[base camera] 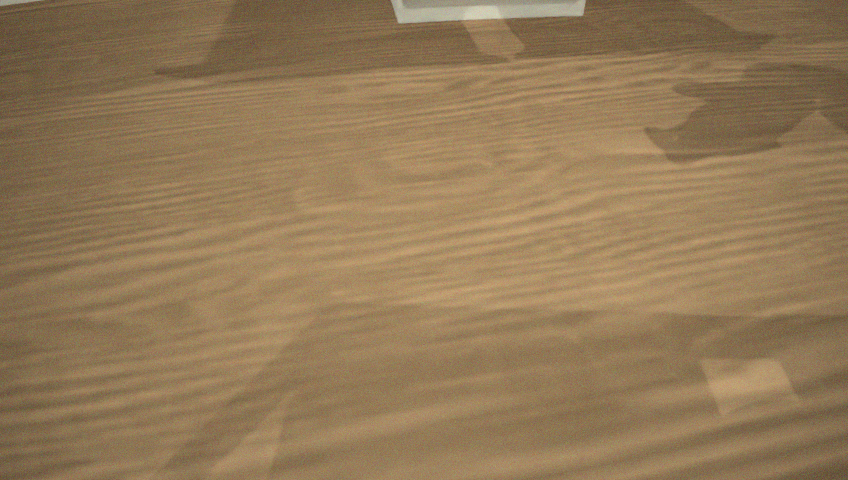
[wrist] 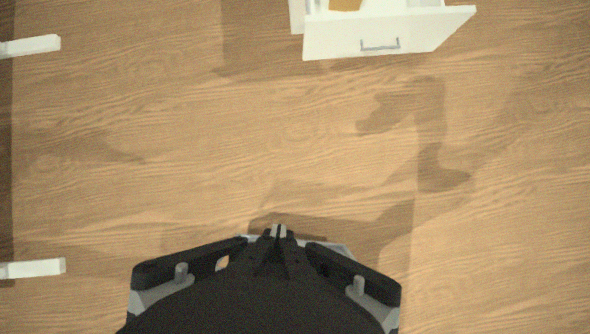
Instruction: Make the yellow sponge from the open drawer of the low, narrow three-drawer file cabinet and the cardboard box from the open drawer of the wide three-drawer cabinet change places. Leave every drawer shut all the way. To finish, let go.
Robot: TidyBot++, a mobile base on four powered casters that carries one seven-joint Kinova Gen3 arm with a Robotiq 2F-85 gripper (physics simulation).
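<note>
The open white drawer [wrist: 340,37] [base camera: 535,11] shows at the top of the wrist view, right of centre, with a grey bar handle [wrist: 380,48] on its front. Part of an orange-brown item [wrist: 345,4] shows inside it, cut off by the view's top edge; I cannot tell whether it is the sponge or the box. My gripper [wrist: 278,233] is shut and empty, at the lower middle of the wrist view, well away from the drawer. The wide three-drawer cabinet does not show in either view.
Two white foot bars [wrist: 35,45] [wrist: 37,268] stand on the wooden floor at the left edge of the wrist view. A pale grey edge [wrist: 330,246] shows behind the fingers, mostly hidden. Shadows lie across the floor [base camera: 416,208].
</note>
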